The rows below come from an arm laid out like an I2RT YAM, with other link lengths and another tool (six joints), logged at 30 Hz.
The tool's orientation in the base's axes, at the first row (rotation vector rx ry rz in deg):
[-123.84 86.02 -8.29]
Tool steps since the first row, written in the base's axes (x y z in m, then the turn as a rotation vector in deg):
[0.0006 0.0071 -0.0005 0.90 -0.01 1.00]
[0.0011 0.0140 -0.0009 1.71 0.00 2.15]
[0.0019 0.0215 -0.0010 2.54 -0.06 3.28]
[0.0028 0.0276 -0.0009 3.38 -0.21 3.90]
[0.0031 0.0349 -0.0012 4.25 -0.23 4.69]
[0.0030 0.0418 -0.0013 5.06 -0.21 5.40]
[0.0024 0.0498 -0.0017 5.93 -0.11 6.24]
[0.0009 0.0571 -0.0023 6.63 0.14 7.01]
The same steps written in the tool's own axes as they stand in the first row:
[-0.0061 -0.0022 0.0031 0.16 -1.22 -0.55]
[-0.0120 -0.0043 0.0059 0.25 -2.43 -1.25]
[-0.0185 -0.0069 0.0088 0.41 -3.64 -1.96]
[-0.0237 -0.0093 0.0111 0.75 -4.59 -2.24]
[-0.0301 -0.0114 0.0140 0.95 -5.69 -2.62]
[-0.0363 -0.0131 0.0164 1.11 -6.70 -2.94]
[-0.0437 -0.0145 0.0192 1.19 -7.85 -3.32]
[-0.0507 -0.0149 0.0217 1.09 -8.86 -3.65]

